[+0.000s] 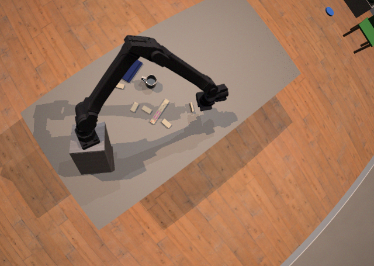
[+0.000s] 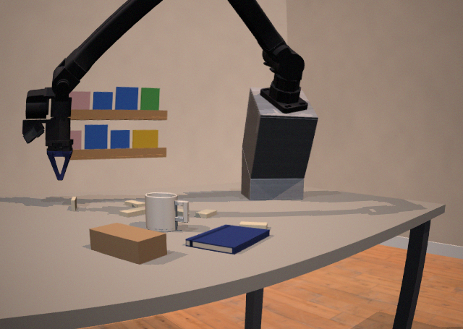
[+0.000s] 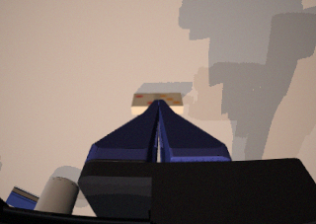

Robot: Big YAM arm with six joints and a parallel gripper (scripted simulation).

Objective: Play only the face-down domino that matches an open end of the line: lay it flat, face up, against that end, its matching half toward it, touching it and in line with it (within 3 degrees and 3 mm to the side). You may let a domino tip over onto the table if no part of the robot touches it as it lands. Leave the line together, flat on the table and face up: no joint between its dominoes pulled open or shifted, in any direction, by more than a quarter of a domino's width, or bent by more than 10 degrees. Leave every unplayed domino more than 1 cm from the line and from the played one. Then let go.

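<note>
The cream domino lies 70 mm below my hand, 30 mm behind it and 10 mm to the left of it. The rest, counted from my hand: blue book 380 mm to the left, 270 mm behind, 70 mm below; brown box 390 mm to the left, 70 mm behind, 60 mm below; white mug 240 mm to the left, 190 mm behind, 50 mm below.
</note>
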